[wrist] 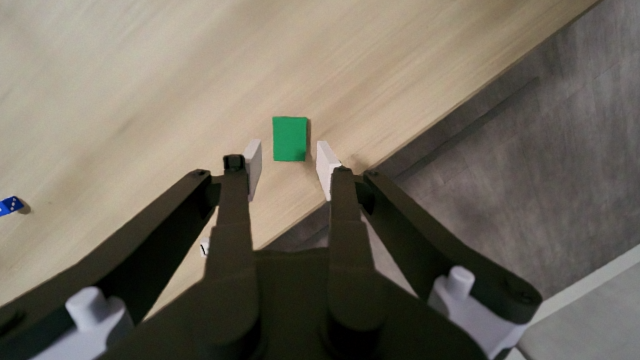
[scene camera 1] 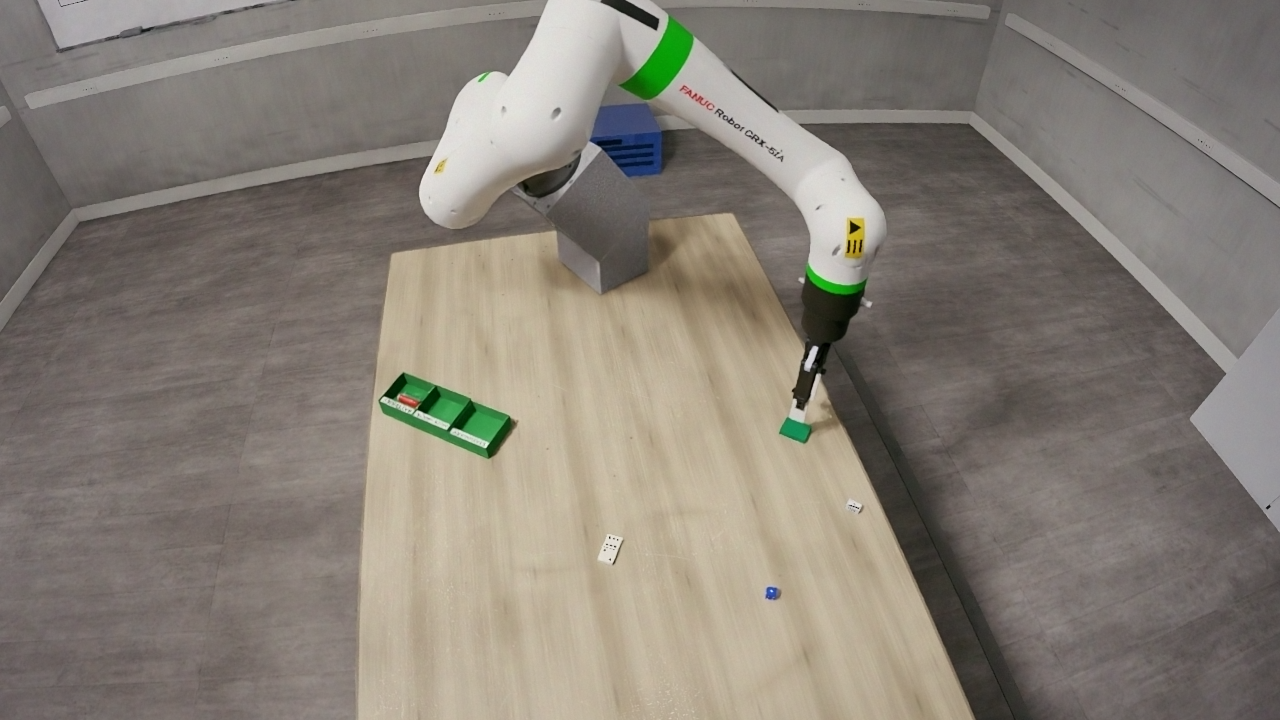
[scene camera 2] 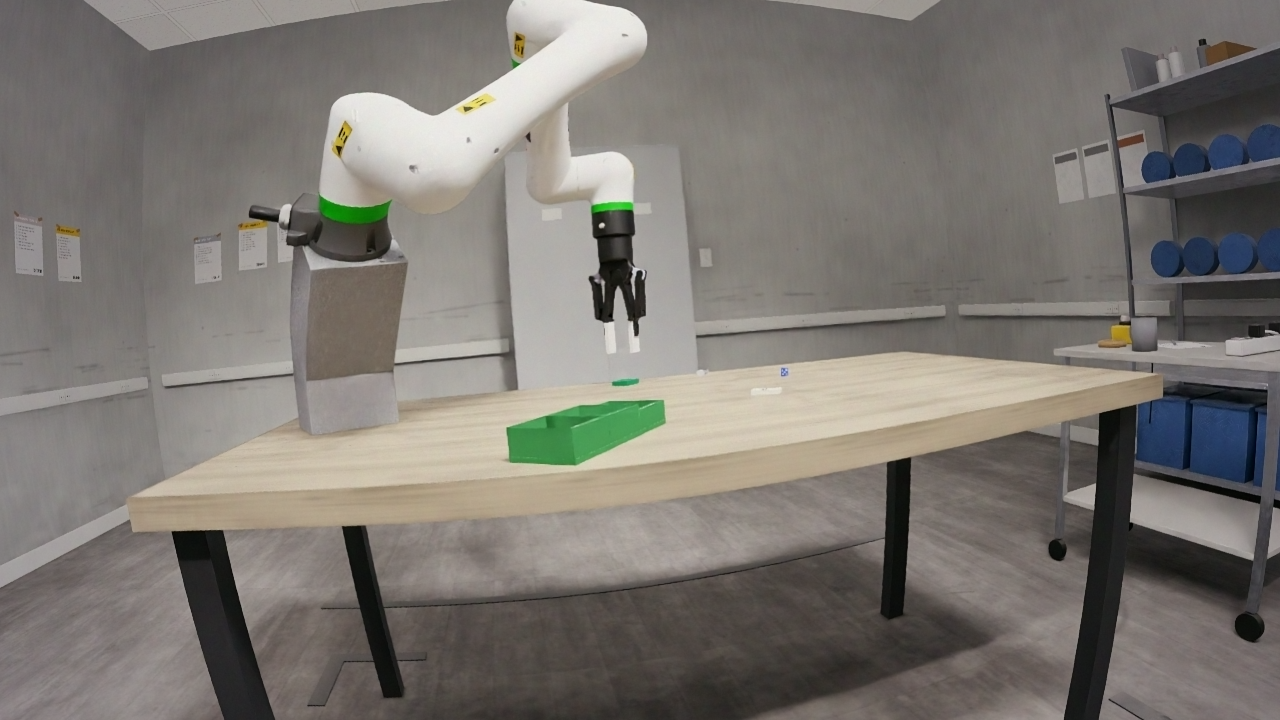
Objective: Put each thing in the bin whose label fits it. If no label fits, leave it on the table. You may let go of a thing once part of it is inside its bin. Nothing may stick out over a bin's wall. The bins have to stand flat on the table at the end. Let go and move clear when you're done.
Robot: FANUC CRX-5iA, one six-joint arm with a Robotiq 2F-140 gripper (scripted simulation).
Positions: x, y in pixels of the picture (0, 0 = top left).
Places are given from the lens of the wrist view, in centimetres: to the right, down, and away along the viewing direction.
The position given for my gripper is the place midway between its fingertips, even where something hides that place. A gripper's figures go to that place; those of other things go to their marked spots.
my gripper (wrist: 289, 154): -3, -2, 21
flat green block (wrist: 289, 133): -4, -5, 26
